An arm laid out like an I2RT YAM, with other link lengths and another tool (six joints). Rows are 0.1 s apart.
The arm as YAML. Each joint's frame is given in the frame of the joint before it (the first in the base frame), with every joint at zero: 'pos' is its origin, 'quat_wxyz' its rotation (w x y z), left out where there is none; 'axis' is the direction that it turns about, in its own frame. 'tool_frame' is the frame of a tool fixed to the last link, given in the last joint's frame.
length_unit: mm
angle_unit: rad
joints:
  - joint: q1
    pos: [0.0, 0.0, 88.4]
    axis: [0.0, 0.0, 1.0]
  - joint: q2
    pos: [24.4, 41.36, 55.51]
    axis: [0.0, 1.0, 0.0]
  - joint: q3
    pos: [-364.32, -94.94, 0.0]
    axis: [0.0, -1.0, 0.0]
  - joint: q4
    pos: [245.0, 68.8, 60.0]
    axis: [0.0, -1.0, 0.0]
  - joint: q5
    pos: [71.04, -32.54, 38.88]
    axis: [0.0, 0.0, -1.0]
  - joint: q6
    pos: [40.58, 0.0, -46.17]
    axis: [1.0, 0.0, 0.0]
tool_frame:
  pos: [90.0, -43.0, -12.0]
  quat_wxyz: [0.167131, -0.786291, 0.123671, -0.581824]
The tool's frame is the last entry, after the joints.
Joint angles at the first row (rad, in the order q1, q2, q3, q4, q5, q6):
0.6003 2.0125 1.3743 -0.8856 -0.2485 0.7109
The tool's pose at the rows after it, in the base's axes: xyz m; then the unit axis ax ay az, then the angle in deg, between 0 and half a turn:
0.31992 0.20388 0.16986 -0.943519 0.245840 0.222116 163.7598
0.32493 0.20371 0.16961 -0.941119 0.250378 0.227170 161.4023
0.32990 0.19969 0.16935 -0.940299 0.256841 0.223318 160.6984
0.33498 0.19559 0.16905 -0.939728 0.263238 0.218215 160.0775
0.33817 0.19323 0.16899 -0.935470 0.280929 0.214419 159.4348
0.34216 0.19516 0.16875 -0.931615 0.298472 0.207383 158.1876
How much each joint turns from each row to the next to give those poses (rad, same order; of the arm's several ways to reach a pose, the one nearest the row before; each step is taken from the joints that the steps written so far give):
-0.0115 0.0000 0.0003 0.0065 -0.0080 0.0000
-0.0195 0.0000 0.0001 0.0206 -0.0344 0.0000
-0.0163 0.0000 0.0000 0.0103 -0.0019 0.0000
-0.0157 0.0000 -0.0001 0.0111 0.0008 0.0004
-0.0114 0.0000 0.0001 0.0110 0.0015 0.0278
-0.0042 0.0000 -0.0001 0.0260 0.0008 0.0385

